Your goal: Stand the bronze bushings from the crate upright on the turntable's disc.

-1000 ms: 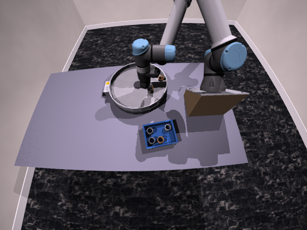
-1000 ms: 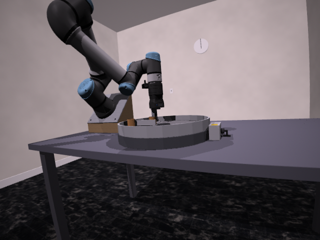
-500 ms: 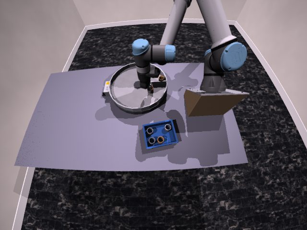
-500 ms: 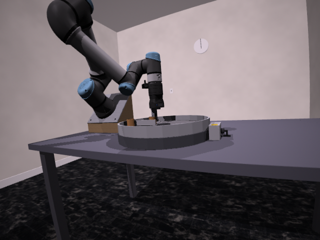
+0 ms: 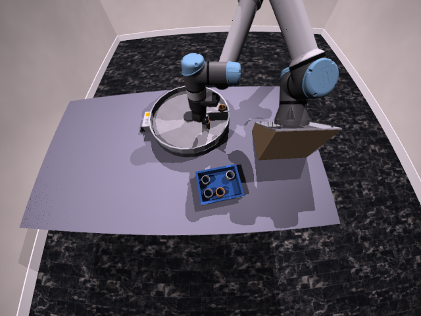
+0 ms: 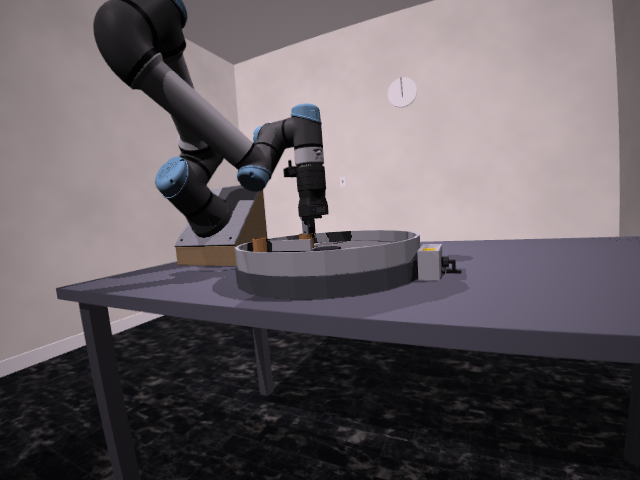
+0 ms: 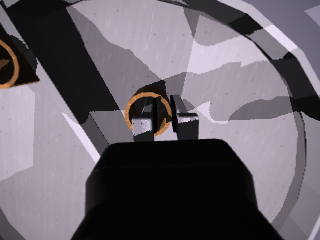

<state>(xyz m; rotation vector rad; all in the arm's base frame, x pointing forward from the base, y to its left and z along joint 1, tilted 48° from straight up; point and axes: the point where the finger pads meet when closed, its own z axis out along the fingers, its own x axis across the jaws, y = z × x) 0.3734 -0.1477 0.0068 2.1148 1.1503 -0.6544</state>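
My gripper is now 20 mm past the blue crate, 300 mm to the right of it and 70 mm above it. The rest, counted from my hand: turntable disc: 70 mm ahead, 90 mm to the right, 40 mm below.
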